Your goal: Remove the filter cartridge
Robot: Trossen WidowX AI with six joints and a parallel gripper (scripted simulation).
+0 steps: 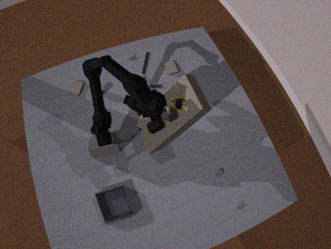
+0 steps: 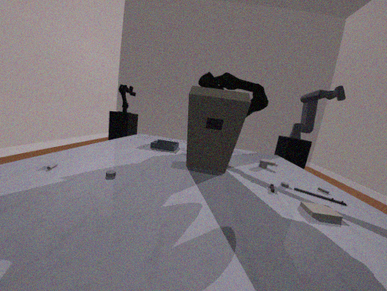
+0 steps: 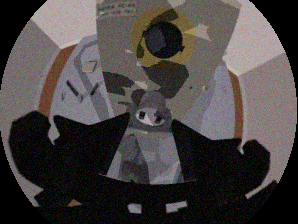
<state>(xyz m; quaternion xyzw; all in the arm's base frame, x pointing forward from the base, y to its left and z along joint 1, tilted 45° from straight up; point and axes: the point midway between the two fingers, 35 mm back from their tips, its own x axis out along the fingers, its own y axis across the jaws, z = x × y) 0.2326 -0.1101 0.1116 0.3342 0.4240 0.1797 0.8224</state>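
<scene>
The round filter cartridge is 20 mm below my gripper tip and 10 mm ahead of it. The rest, counted from my gripper tip: tan service panel (60 mm ahead, 40 mm below); dark square tray (310 mm behind, 280 mm to the right, 190 mm below).
</scene>
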